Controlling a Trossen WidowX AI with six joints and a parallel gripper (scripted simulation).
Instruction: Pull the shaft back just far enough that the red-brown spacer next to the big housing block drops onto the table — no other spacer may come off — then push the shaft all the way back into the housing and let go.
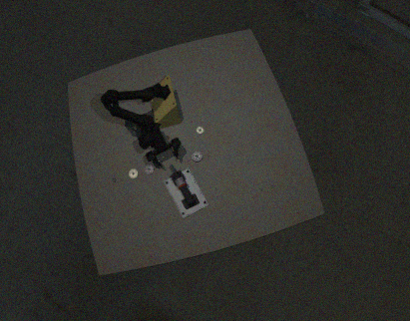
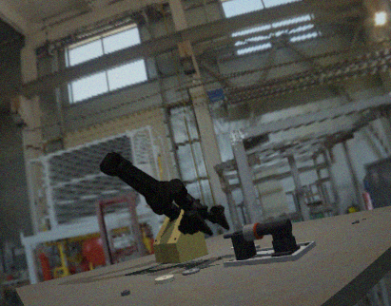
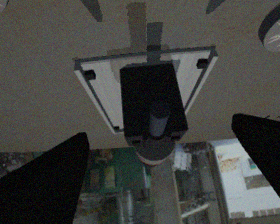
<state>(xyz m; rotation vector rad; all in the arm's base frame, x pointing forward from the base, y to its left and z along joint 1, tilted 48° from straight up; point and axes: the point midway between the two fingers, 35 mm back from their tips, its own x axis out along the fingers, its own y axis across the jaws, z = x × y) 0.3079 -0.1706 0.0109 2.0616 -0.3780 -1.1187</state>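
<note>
Right now my gripper tip is 8 cm short of the dark shaft, 1 cm to the right of it and 2 cm above it. Also, from my gripper tip: red-brown spacer (13 cm ahead, 1 cm to the left, 2 cm below); small dark bit (7 cm behind, 33 cm to the right, 9 cm below).
</note>
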